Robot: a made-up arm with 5 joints.
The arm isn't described. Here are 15 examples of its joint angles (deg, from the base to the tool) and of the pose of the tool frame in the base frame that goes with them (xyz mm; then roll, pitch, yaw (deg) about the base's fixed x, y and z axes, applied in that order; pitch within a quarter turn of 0, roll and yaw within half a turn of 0).
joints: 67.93 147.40 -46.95 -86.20 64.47
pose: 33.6 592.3 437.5 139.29 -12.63 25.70
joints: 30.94 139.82 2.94 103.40 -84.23
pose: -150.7 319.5 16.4 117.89 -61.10 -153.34
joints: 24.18 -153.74 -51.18 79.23 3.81
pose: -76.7 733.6 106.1 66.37 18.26 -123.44
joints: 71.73 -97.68 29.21 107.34 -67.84
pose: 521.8 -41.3 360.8 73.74 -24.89 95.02
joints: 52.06 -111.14 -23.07 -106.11 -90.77
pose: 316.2 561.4 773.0 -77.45 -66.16 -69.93
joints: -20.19 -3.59 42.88 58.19 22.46
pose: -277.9 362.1 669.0 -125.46 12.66 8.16
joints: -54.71 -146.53 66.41 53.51 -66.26
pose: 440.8 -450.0 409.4 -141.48 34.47 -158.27
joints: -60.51 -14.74 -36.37 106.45 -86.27
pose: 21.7 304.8 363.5 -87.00 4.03 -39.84
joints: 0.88 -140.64 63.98 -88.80 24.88
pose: 382.5 -314.5 22.7 120.98 -41.34 -89.93
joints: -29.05 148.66 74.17 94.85 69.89
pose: 461.5 -264.0 -120.3 62.25 21.04 116.91
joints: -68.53 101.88 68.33 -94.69 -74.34
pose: -78.0 -761.1 148.6 58.95 -24.94 -27.11
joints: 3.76 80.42 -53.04 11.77 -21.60
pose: -413.1 470.4 599.3 -13.46 33.29 -120.72
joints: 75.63 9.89 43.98 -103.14 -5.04
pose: -470.0 -275.4 571.8 -157.09 24.37 141.96
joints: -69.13 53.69 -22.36 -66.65 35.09
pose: -486.3 16.2 341.1 -31.96 7.43 -117.54
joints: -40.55 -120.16 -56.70 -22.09 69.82
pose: 119.8 -226.4 -7.9 0.97 -34.31 21.99
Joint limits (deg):
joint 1: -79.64..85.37
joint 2: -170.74..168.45
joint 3: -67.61..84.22
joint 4: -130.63..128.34
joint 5: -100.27..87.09
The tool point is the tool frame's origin. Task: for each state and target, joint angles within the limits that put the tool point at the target. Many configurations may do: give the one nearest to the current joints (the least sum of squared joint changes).
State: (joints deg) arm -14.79 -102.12 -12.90 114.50 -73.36
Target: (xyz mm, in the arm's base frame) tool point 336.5 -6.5 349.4
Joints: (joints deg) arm -22.88 -80.96 15.20 121.57 -100.27
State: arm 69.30 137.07 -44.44 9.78 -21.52
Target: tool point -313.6 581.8 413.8
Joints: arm 43.34 148.82 -38.84 -1.68 13.79
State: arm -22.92 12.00 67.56 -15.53 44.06
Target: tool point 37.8 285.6 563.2
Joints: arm -28.55 -10.83 48.23 -5.34 47.82
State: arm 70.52 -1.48 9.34 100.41 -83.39
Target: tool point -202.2 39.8 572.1
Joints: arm 28.41 44.65 -6.79 127.23 -100.27
